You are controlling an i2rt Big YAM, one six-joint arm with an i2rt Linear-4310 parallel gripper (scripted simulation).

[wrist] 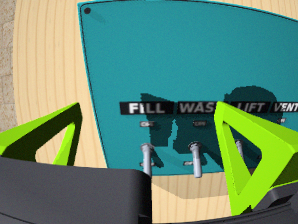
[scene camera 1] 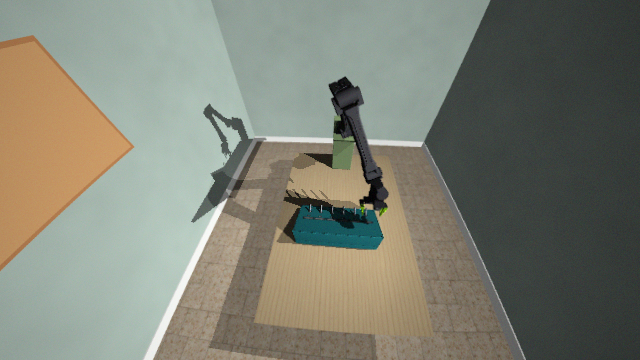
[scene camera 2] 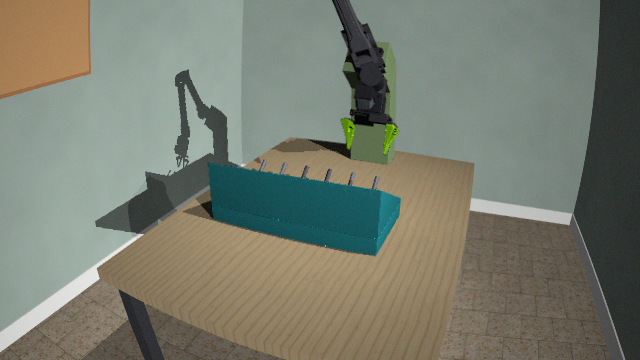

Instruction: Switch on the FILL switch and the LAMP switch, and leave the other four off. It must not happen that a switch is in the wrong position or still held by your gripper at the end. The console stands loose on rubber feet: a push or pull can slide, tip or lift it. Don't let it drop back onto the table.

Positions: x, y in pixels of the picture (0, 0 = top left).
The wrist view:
my gripper: 148, 109
teal console: 154, 80
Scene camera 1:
teal console: 316, 225
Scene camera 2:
my gripper: 366, 152
teal console: 346, 217
